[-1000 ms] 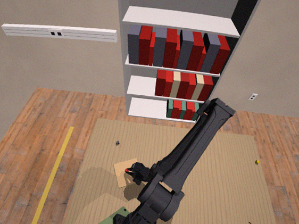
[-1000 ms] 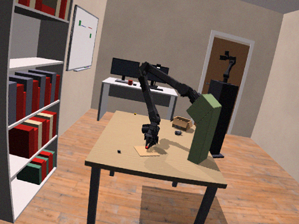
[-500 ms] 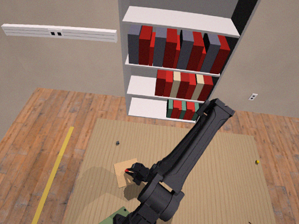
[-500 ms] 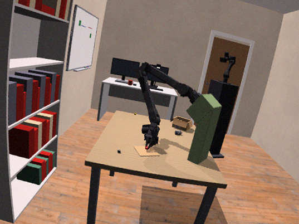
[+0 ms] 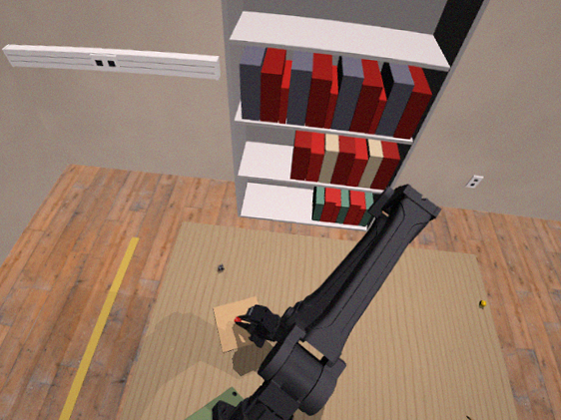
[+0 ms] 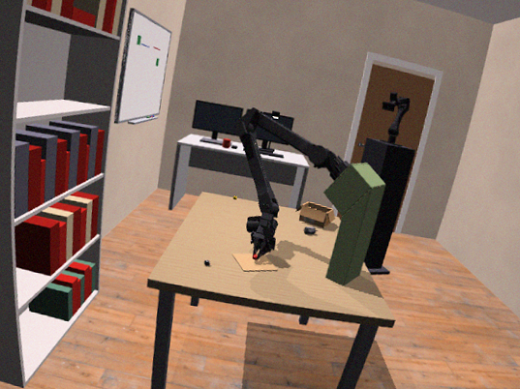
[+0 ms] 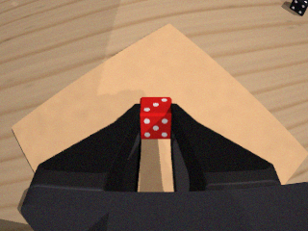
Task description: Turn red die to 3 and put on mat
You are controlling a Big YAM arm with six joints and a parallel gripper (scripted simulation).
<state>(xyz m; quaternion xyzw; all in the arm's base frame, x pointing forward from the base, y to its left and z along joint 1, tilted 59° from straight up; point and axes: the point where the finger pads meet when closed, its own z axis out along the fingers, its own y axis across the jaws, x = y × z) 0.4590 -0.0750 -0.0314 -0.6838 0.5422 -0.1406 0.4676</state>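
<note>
Now: the red die right at my hand. Round my hand: tan square mat: 3 cm below; dark object: 42 cm behind, 33 cm to the right, 1 cm below; black die: 20 cm ahead, 3 cm to the left, 2 cm below.
</note>
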